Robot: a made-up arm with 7 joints. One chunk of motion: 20 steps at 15 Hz.
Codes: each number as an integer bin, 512 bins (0 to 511) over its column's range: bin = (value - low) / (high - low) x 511, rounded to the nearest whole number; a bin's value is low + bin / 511 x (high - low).
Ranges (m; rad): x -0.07..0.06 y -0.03..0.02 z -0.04..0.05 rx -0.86..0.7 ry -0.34..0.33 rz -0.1..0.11
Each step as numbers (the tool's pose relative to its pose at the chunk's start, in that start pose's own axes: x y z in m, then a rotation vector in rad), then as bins.
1 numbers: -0.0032 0.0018 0.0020 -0.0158 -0.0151 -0.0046
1 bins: 263 325 238 277 248 232
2 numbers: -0.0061 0.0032 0.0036 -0.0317 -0.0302 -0.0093
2 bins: 251 339 248 271 236 221
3 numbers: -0.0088 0.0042 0.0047 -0.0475 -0.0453 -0.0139
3 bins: 241 350 254 266 225 210
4 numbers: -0.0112 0.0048 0.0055 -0.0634 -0.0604 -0.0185
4 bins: 231 356 258 261 213 198
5 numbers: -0.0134 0.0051 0.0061 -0.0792 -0.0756 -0.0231
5 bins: 222 359 262 256 202 187
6 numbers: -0.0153 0.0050 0.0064 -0.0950 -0.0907 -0.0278
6 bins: 215 358 263 251 190 176
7 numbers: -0.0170 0.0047 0.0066 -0.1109 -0.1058 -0.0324
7 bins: 208 355 265 245 179 164
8 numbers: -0.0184 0.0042 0.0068 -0.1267 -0.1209 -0.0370
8 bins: 203 350 266 240 167 153
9 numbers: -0.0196 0.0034 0.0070 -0.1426 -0.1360 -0.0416
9 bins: 198 341 267 235 156 142
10 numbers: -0.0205 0.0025 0.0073 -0.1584 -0.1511 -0.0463
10 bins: 195 332 269 230 144 131
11 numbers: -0.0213 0.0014 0.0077 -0.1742 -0.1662 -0.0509
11 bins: 191 321 271 225 133 119
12 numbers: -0.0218 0.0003 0.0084 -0.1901 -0.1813 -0.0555
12 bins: 189 310 275 219 121 108
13 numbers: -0.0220 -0.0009 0.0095 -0.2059 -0.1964 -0.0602
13 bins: 189 297 281 214 110 97
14 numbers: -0.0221 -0.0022 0.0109 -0.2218 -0.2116 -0.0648
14 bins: 188 284 289 209 98 86
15 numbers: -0.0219 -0.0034 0.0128 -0.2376 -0.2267 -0.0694
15 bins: 189 272 300 204 86 74
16 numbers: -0.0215 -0.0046 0.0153 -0.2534 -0.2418 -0.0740
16 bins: 191 260 314 199 75 63
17 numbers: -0.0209 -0.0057 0.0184 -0.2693 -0.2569 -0.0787
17 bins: 193 248 332 193 63 52
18 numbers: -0.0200 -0.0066 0.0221 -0.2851 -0.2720 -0.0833
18 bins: 197 239 353 188 52 41
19 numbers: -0.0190 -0.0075 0.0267 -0.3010 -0.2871 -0.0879
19 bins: 200 230 379 183 40 29
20 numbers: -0.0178 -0.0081 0.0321 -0.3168 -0.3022 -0.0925
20 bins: 205 224 409 178 29 18
